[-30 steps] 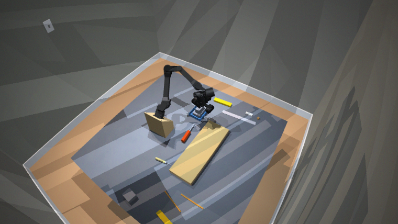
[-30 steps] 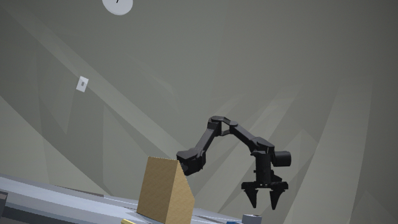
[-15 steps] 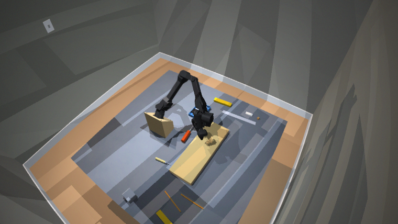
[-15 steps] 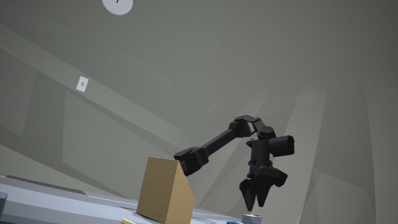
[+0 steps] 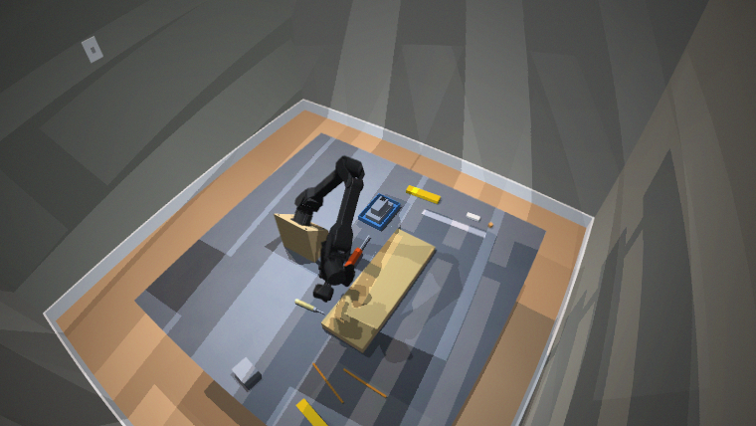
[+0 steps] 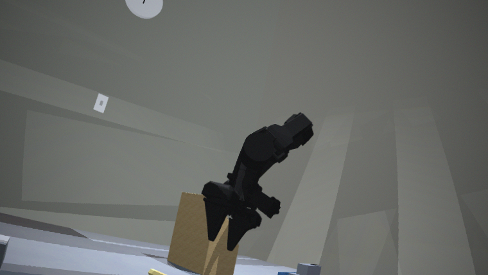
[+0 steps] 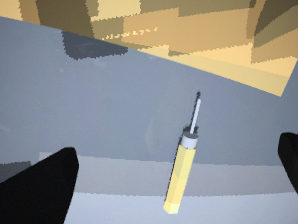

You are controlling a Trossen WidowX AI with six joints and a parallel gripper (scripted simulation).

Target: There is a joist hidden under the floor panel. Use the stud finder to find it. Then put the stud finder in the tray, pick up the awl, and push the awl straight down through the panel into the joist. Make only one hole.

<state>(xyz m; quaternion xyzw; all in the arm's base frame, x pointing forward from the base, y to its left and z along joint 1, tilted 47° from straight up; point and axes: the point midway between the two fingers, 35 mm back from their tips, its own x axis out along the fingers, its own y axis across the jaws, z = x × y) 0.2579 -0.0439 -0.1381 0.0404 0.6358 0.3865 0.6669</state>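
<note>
Now: gripper tip 50 mm past the awl, 60 mm to the left of it and 90 mm above it. Also, from my gripper tip: grey block (50 mm behind, 400 mm to the right, 80 mm below); blue tray (140 mm behind, 470 mm to the left, 80 mm below); grey stud finder (140 mm behind, 490 mm to the left, 50 mm below).
</note>
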